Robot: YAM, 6 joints.
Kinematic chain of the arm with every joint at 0, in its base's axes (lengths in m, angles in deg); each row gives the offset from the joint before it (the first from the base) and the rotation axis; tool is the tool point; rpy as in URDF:
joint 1: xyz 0 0 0.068 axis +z
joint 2: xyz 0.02 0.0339 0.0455 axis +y
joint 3: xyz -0.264 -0.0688 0 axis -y
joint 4: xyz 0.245 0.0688 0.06 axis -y
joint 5: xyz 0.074 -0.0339 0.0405 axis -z
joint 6: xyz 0.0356 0 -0.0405 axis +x
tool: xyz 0 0 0 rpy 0 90 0
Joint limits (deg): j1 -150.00..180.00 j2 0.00..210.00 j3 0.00..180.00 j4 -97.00..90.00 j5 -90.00..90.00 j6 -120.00..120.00
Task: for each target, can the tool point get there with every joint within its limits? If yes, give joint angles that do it. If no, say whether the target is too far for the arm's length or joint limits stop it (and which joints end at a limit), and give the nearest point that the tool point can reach.
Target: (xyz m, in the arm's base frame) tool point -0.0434 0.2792 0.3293
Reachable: yes | joints 98.35 83.43 81.76 -63.43 -3.92 -3.95
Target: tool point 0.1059 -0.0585 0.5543
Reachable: yes | joints -18.30 54.93 71.82 53.86 38.69 65.00
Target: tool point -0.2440 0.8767 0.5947
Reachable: no: too far | nearest point -0.1530 0.5496 0.4111 | short by 0.386 m
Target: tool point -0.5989 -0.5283 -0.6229
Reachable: no: too far | nearest point -0.3691 -0.3256 -0.2861 | short by 0.455 m
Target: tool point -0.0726 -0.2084 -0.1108
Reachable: yes | joints -109.53 167.56 74.58 -69.26 -2.01 38.68
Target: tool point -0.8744 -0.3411 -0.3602
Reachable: no: too far | nearest point -0.5020 -0.2771 -0.1752 | short by 0.421 m
